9 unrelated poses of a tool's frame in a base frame.
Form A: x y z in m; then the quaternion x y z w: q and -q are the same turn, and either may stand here.
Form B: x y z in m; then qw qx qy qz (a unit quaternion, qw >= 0). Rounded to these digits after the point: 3 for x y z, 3 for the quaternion.
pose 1, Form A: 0.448, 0.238, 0.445, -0.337, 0.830, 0.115, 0.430
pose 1, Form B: 0.448, 0.238, 0.445, 0.430, -0.337, 0.830, 0.115
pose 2, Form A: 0.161, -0.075, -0.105, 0.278, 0.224, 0.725, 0.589
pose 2, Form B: 0.161, -0.075, -0.105, 0.589, 0.278, 0.224, 0.725
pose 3, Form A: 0.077, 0.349, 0.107, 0.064, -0.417, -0.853, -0.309
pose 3, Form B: 0.077, 0.349, 0.107, 0.309, -0.064, 0.417, 0.853
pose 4, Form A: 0.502, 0.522, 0.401, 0.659, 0.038, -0.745, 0.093
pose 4, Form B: 0.502, 0.522, 0.401, 0.093, 0.659, 0.038, -0.745
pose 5, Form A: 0.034, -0.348, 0.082, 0.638, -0.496, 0.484, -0.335
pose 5, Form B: 0.034, -0.348, 0.082, 0.335, -0.638, 0.496, -0.484
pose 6, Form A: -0.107, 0.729, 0.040, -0.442, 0.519, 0.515, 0.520
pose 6, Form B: -0.107, 0.729, 0.040, 0.520, -0.442, 0.519, 0.515
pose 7, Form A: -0.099, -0.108, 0.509, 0.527, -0.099, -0.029, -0.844
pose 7, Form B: -0.099, -0.108, 0.509, 0.844, -0.527, 0.099, 0.029
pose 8, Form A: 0.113, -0.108, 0.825, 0.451, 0.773, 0.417, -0.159
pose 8, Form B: 0.113, -0.108, 0.825, 0.159, -0.451, -0.773, -0.417
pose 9, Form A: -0.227, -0.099, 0.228, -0.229, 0.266, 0.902, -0.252
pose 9, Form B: -0.227, -0.099, 0.228, 0.252, 0.229, -0.266, -0.902
